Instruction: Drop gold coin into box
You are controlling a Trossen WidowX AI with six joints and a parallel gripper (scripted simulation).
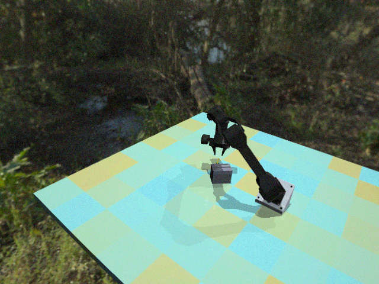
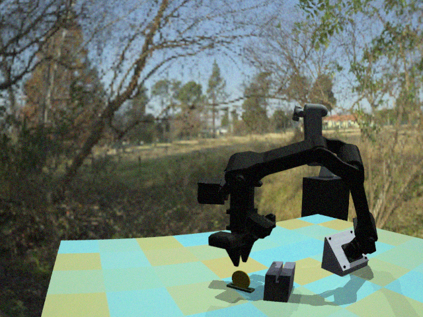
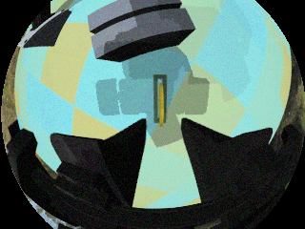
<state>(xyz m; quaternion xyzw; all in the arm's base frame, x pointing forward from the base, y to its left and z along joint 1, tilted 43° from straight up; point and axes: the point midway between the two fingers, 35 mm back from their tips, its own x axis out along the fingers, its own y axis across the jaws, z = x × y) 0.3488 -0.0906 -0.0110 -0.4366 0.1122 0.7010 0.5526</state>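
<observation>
Right now the coin is 5 cm below my gripper tip.
</observation>
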